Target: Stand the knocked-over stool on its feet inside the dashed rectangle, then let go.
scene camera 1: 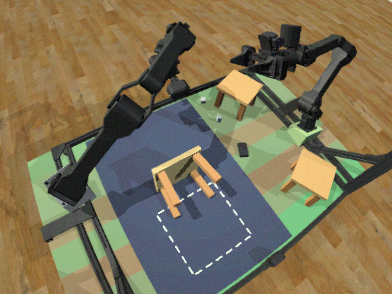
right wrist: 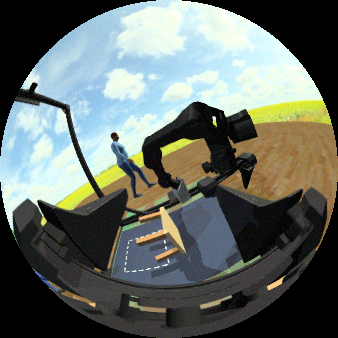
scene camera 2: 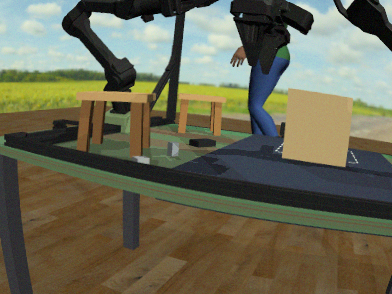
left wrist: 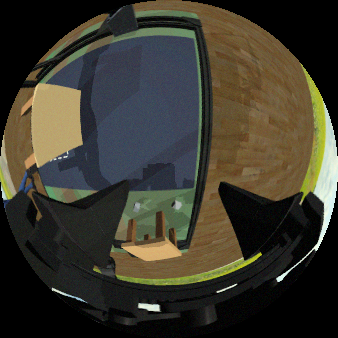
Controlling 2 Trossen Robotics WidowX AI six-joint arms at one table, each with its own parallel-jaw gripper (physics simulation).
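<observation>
Pale wooden stool in view. My right gripper open, holding nothing; also in the right wrist view. My left gripper open, holding nothing; also in the left wrist view and the right wrist view.
</observation>
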